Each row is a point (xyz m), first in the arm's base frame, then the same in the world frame.
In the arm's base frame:
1: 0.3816 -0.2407 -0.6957
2: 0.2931 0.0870 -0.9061
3: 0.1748 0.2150 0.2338
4: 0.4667 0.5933 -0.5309
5: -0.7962 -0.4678 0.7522
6: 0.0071 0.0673 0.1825
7: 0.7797 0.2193 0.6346
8: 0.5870 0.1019 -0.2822
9: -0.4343 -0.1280 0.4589
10: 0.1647 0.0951 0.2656
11: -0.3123 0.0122 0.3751
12: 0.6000 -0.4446 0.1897
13: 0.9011 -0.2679 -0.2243
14: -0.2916 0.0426 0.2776
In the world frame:
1: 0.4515 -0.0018 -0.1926
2: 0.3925 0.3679 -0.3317
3: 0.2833 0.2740 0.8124
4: 0.6089 0.7716 0.1346
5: -0.7449 -0.4127 1.1984
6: 0.1034 0.1546 0.7352
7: 0.8853 0.1455 1.1966
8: 0.6852 0.2317 0.2780
9: -0.3540 -0.0534 0.9736
10: 0.2627 0.1515 0.8197
11: -0.2200 0.0897 0.9177
12: 0.6492 -0.3974 0.6306
13: 0.9656 -0.1678 0.2558
14: -0.1965 0.1372 0.8280

